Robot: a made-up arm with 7 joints.
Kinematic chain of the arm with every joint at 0, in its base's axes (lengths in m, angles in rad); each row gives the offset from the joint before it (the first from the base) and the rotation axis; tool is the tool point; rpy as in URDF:
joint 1: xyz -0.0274 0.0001 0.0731 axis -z
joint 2: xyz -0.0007 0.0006 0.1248 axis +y
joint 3: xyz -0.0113 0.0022 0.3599 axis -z
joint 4: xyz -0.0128 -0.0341 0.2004 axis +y
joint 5: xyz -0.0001 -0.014 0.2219 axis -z
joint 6: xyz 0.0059 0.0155 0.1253 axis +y
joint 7: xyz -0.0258 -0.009 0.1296 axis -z
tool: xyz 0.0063 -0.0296 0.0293 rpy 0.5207 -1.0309 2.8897
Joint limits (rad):
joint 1: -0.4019..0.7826
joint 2: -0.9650..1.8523
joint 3: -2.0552..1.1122
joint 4: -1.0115..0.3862
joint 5: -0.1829..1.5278
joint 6: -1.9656..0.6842
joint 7: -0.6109..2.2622
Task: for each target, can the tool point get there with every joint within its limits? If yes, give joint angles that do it. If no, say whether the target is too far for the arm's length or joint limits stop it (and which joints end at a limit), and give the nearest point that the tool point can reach.
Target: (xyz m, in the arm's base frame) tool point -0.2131 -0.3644 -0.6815
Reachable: no: joint limits stop it (at a limit: joint 1, joint 2, joint 3, joint 4, joint 5) | nearest point 0.1301 -0.6091 -0.2396 | short by 0.611 m
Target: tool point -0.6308 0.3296 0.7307
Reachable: yes | joints 0.4107 -0.7089 0.7243 -0.0014 0.0599 -1.7587 0.2945
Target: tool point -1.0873 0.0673 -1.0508
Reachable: no: too far | nearest point -0.8544 0.0525 0.1965 | short by 1.269 m
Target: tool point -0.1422 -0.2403 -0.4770
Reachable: no: joint limits stop it (at a limit: joint 1, joint 2, joint 3, joint 4, joint 5) | nearest point 0.1407 -0.5603 -0.2091 | short by 0.504 m
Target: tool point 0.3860 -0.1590 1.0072
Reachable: yes | joints 0.0077 0.6465 -1.3582 -0.3803 1.3288 -1.0609 1.6552
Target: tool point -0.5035 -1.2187 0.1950
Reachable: no: too far | nearest point -0.5573 -0.6760 0.4275 | short by 0.593 m
